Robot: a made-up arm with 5 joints.
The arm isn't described. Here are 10 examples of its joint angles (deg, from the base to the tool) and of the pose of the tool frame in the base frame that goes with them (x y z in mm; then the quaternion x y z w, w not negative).
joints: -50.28 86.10 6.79 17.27 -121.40
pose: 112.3 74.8 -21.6 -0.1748 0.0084 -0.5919 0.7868
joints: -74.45 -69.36 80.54 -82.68 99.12
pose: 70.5 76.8 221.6 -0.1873 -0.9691 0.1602 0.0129
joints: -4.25 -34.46 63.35 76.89 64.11
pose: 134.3 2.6 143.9 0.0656 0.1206 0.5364 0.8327
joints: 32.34 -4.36 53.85 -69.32 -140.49
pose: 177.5 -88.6 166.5 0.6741 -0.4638 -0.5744 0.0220
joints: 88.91 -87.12 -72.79 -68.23 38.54
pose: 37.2 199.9 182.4 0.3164 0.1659 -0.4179 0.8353
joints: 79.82 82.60 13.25 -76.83 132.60
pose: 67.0 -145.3 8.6 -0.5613 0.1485 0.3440 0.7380
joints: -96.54 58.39 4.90 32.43 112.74
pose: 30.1 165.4 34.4 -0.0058 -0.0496 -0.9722 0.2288
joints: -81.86 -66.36 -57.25 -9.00 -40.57
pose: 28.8 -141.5 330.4 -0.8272 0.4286 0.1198 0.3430
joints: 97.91 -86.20 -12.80 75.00 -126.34
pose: 47.5 47.3 309.8 -0.2257 0.8077 0.4994 0.2173
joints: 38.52 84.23 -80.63 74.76 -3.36
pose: 231.8 -153.8 95.4 -0.0283 -0.0974 -0.3781 0.9202
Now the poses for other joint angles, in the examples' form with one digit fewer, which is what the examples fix.
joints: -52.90 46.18 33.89 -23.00 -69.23
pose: 140 119 46 0.251 -0.131 -0.159 0.946
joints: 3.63 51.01 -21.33 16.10 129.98
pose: 285 -19 106 -0.342 -0.157 0.816 0.438
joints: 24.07 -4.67 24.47 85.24 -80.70
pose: 174 -62 166 -0.065 0.114 -0.800 0.586
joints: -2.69 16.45 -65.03 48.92 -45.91
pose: 231 5 320 0.306 -0.635 -0.277 0.653
